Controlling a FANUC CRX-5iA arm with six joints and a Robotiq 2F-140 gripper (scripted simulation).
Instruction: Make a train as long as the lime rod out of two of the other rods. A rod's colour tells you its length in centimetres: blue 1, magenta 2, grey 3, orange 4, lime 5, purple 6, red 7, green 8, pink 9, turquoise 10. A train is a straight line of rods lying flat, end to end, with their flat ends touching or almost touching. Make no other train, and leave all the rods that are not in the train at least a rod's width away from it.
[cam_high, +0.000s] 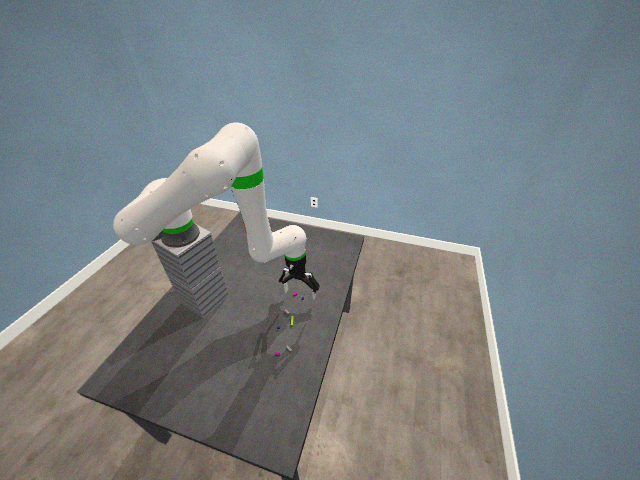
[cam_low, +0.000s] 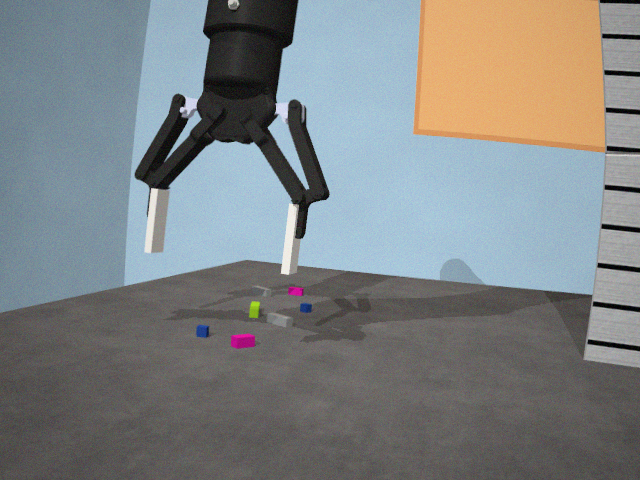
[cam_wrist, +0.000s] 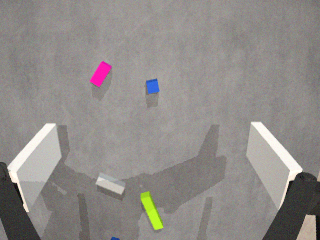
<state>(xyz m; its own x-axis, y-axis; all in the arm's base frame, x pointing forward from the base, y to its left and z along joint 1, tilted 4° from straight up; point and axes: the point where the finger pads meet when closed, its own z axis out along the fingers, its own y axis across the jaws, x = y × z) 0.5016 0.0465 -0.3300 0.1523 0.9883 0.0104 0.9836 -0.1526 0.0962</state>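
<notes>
Now: the lime rod 12 cm to the right of my hand, 8 cm below it and 2 cm behind it.
</notes>
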